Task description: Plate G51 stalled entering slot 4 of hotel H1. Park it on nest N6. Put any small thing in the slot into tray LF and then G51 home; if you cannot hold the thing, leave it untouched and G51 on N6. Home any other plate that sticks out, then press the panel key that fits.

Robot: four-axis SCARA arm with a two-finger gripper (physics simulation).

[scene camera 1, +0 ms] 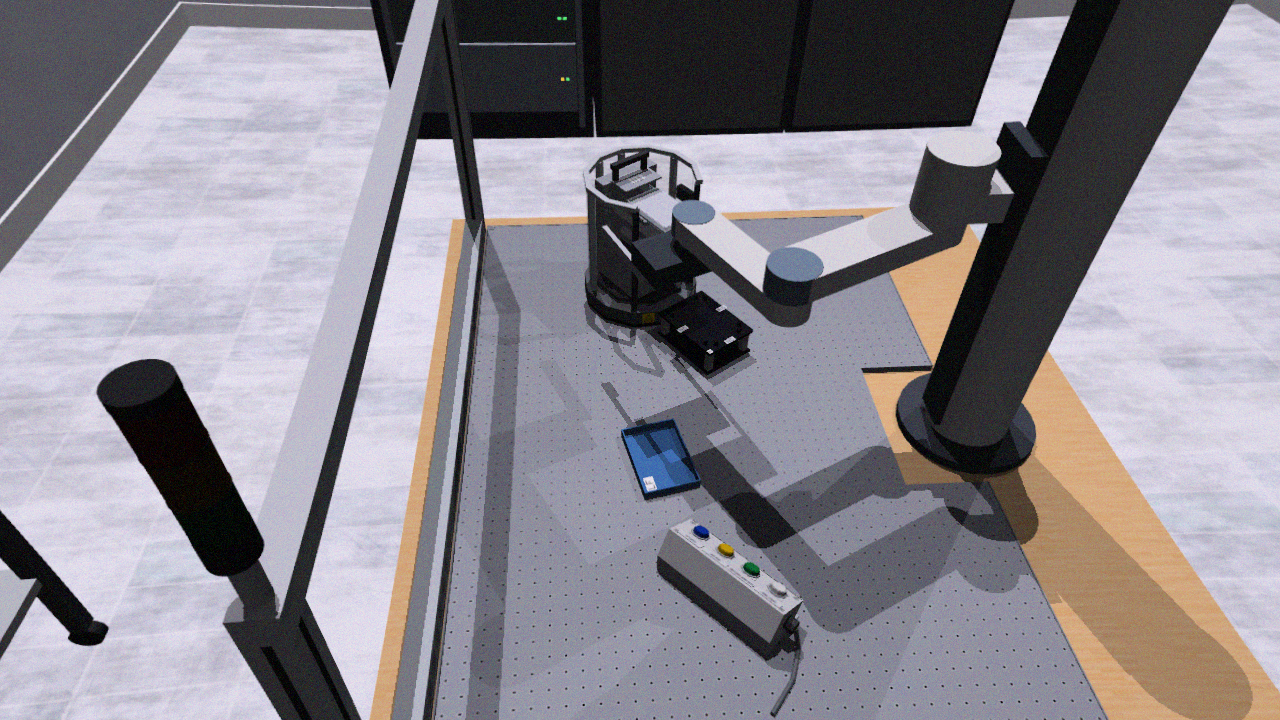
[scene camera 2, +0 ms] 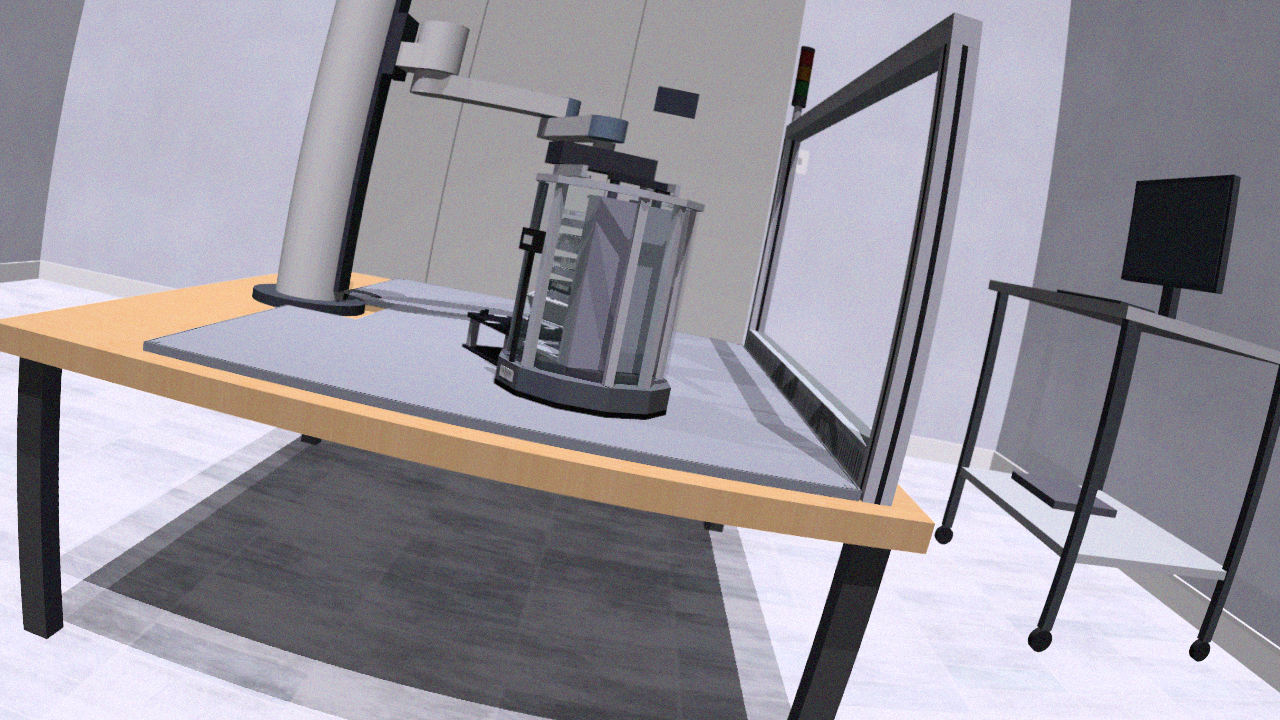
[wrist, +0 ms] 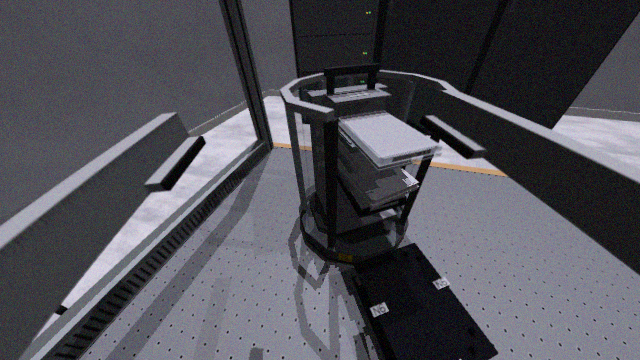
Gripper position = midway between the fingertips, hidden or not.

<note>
My gripper (scene camera 2: pixel 632 180) holds nothing. Also in view: a clear plate (scene camera 1: pixel 655 206). I also see a round plate rack (scene camera 2: pixel 603 275), a blue tray (scene camera 1: pixel 661 461) and a black nest (scene camera 1: pixel 704 322).
The clear plate shows as well in the wrist view (wrist: pixel 386 142). My gripper also shows in the wrist view (wrist: pixel 315 115). The round plate rack is seen too in scene camera 1 (scene camera 1: pixel 611 178) and in the wrist view (wrist: pixel 313 104).
</note>
